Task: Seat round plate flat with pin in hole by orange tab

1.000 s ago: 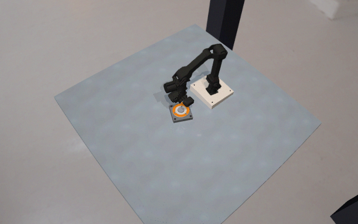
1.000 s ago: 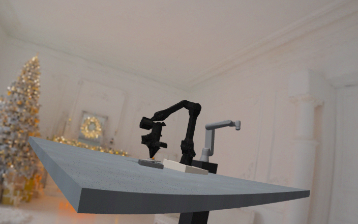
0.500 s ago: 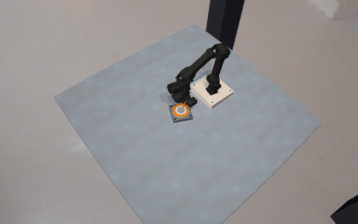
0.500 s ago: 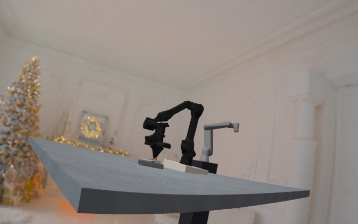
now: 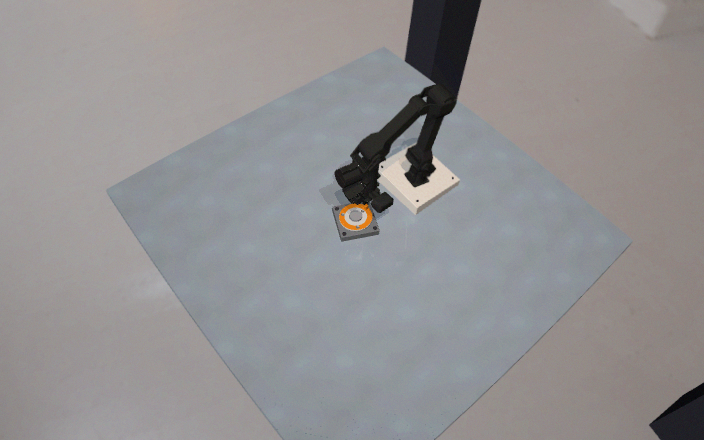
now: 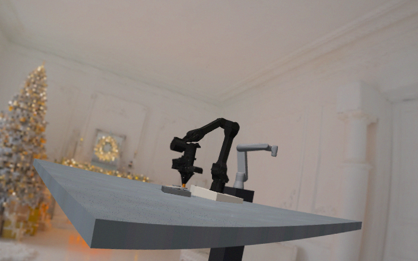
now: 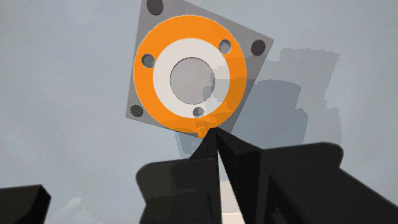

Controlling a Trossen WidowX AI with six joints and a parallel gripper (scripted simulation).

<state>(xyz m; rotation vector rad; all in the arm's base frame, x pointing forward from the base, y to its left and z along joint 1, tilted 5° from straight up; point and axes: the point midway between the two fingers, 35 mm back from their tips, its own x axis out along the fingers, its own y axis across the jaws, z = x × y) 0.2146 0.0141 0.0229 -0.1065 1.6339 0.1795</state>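
Now: gripper tip 30 mm short of the round orange plate, 20 mm to the right of it and 10 mm above it. The rest, counted from my gripper tip: dark grey base (50 mm ahead, 20 mm to the left, 20 mm below).
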